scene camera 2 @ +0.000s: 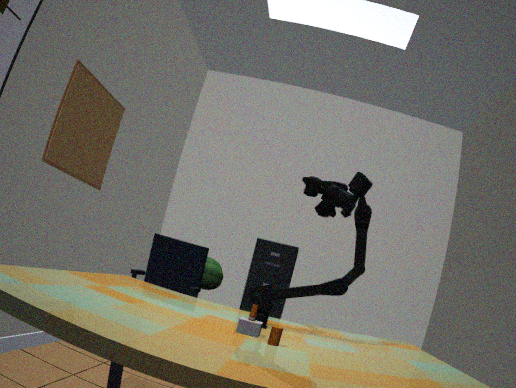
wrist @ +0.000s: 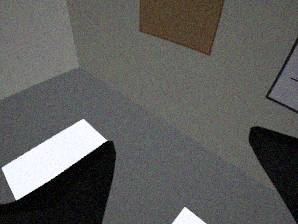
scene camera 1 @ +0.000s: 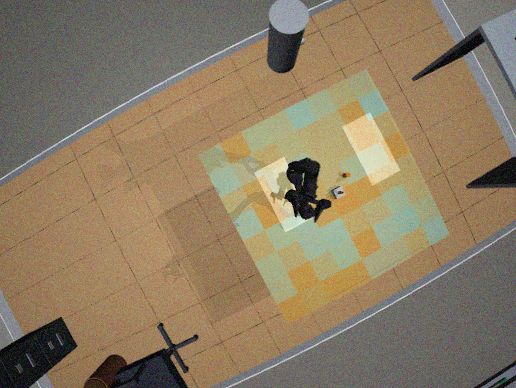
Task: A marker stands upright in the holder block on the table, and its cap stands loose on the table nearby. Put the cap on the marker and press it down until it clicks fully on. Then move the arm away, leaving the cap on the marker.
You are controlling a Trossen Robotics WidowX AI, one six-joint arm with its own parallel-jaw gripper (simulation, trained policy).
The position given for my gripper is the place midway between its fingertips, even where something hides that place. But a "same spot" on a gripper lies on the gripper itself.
my gripper: scene camera 2; wrist; scene camera 1 305, 219
same spot on my gripper: [wrist: 86, 184] = [scene camera 2: 324, 186]
